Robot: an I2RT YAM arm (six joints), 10 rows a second.
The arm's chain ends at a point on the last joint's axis. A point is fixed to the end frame.
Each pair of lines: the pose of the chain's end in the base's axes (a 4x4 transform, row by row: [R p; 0 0 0 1], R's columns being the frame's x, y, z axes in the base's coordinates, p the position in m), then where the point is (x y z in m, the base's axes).
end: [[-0.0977 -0.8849 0.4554 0.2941], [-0.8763 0.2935 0.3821 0.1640], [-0.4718 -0.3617 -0.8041 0.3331], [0 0 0 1]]
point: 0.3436 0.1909 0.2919
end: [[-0.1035 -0.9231 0.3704 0.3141], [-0.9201 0.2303 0.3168 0.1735], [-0.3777 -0.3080 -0.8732 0.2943], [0 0 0 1]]
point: 0.3589 0.1979 0.2465
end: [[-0.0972 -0.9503 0.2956 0.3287], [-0.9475 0.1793 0.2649 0.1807], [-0.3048 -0.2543 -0.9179 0.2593], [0 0 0 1]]
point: 0.3690 0.2029 0.2068
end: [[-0.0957 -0.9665 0.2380 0.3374], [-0.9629 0.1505 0.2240 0.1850], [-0.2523 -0.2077 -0.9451 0.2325], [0 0 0 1]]
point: 0.3743 0.2053 0.1768
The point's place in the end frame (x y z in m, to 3 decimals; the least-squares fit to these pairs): -0.009 -0.021 0.066
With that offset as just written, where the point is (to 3 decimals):
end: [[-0.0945 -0.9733 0.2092 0.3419], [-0.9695 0.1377 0.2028 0.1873], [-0.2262 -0.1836 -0.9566 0.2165], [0 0 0 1]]
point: 0.377 0.207 0.159
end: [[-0.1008 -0.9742 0.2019 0.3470], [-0.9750 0.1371 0.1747 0.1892], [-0.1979 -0.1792 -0.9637 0.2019], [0 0 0 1]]
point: 0.382 0.207 0.144
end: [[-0.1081 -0.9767 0.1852 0.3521], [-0.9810 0.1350 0.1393 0.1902], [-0.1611 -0.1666 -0.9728 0.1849], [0 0 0 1]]
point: 0.386 0.205 0.126
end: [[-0.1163 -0.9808 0.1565 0.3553], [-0.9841 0.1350 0.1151 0.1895], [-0.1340 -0.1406 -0.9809 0.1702], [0 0 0 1]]
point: 0.387 0.203 0.110
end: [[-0.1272 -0.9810 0.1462 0.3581], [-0.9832 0.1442 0.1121 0.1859], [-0.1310 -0.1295 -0.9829 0.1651], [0 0 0 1]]
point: 0.389 0.199 0.104
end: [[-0.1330 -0.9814 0.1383 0.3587], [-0.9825 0.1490 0.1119 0.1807], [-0.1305 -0.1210 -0.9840 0.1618], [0 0 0 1]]
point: 0.390 0.194 0.101
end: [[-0.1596 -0.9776 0.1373 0.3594], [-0.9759 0.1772 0.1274 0.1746], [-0.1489 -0.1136 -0.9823 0.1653], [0 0 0 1]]
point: 0.390 0.188 0.104
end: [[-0.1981 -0.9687 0.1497 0.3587], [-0.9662 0.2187 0.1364 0.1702], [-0.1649 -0.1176 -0.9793 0.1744], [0 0 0 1]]
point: 0.391 0.183 0.114
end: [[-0.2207 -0.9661 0.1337 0.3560], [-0.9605 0.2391 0.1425 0.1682], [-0.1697 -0.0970 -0.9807 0.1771], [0 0 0 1]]
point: 0.387 0.181 0.116
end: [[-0.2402 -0.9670 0.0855 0.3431], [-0.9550 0.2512 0.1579 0.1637], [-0.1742 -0.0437 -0.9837 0.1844], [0 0 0 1]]
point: 0.371 0.177 0.122
